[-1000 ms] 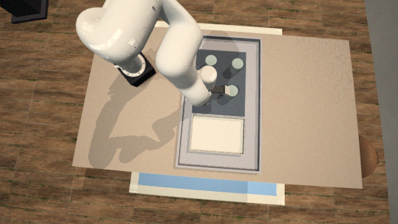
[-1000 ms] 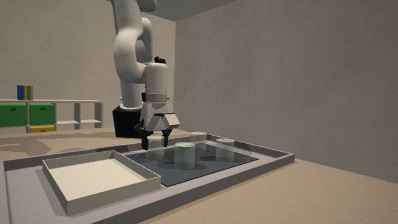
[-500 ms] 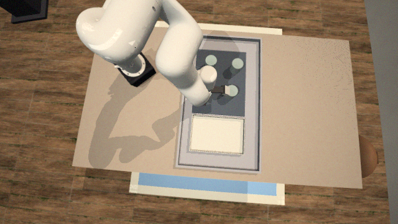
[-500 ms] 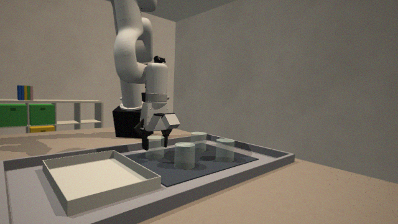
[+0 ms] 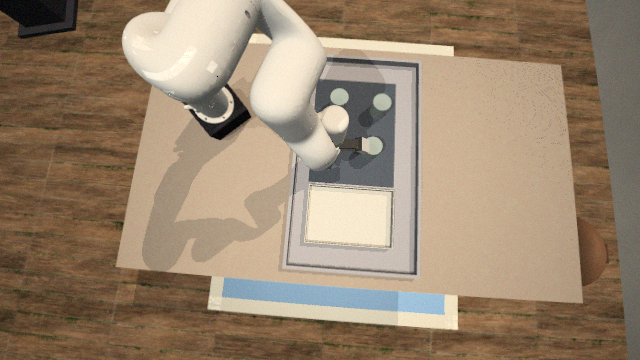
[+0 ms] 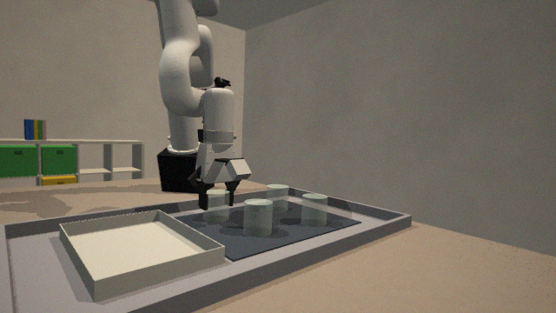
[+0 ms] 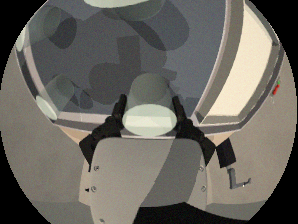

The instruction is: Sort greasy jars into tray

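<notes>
Right now my hand is 23 cm to the left of the cream tray, 4 cm short of it and 4 cm above it. Also, from my hand: dark drying mat 10 cm ahead, 8 cm to the left, 5 cm below; rimmed steel table top 10 cm ahead, 5 cm below, 3 cm to the right.
</notes>
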